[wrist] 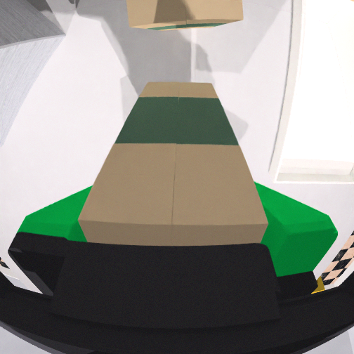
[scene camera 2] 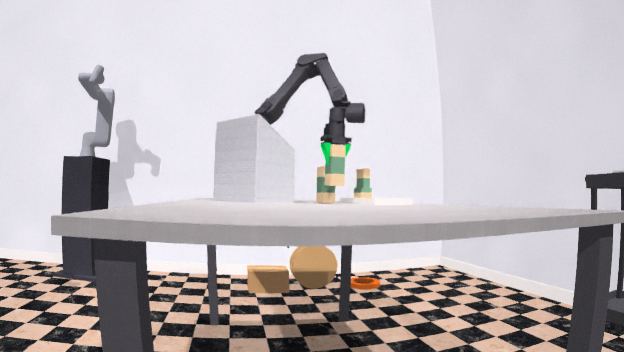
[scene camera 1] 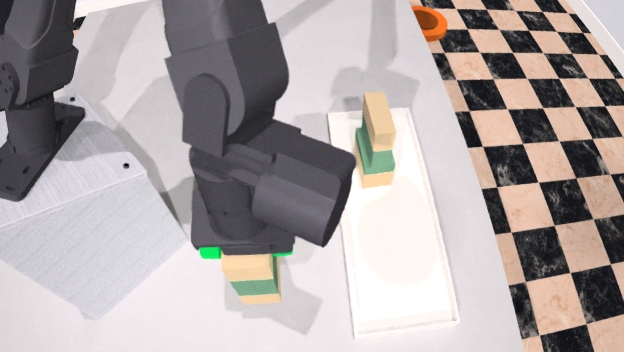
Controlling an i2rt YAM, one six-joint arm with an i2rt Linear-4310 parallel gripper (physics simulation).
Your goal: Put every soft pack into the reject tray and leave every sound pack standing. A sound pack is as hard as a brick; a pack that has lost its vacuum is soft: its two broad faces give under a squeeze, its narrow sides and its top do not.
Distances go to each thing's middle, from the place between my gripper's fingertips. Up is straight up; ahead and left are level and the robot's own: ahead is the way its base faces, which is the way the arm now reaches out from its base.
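White reject tray (scene camera 1: 399,281): my gripper 170 mm short of it, 140 mm to the right of it, 130 mm above it.
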